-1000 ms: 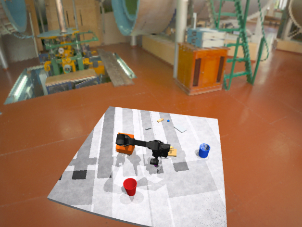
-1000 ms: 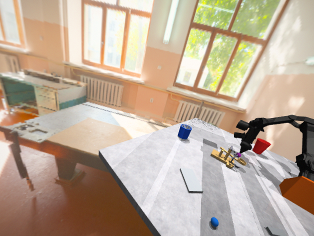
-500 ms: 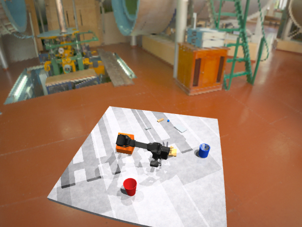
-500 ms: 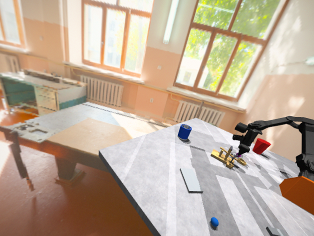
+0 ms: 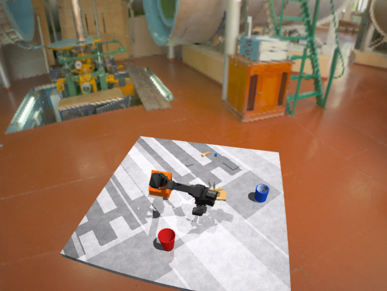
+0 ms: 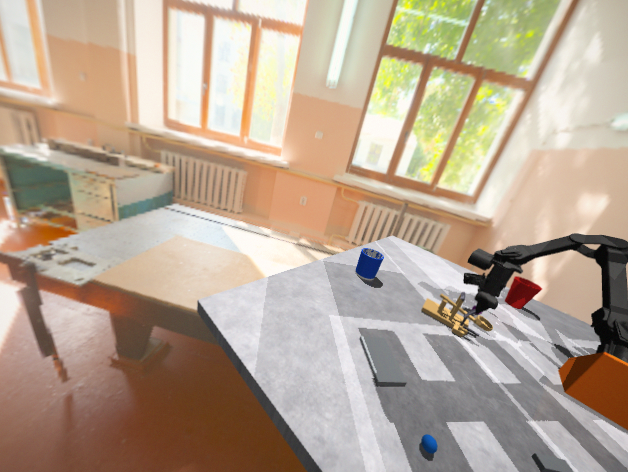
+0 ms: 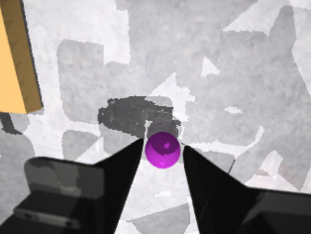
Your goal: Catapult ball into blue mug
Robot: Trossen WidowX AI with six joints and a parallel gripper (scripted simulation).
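Now: the wooden catapult 5 cm ahead of my gripper tip, 18 cm to the left of it and 4 cm above it. The rest, counted from my gripper tip: blue mug: 39 cm ahead, 19 cm to the left, 2 cm above; purple ball: 1 cm above; red cup: 13 cm behind, 29 cm to the right, 2 cm above.
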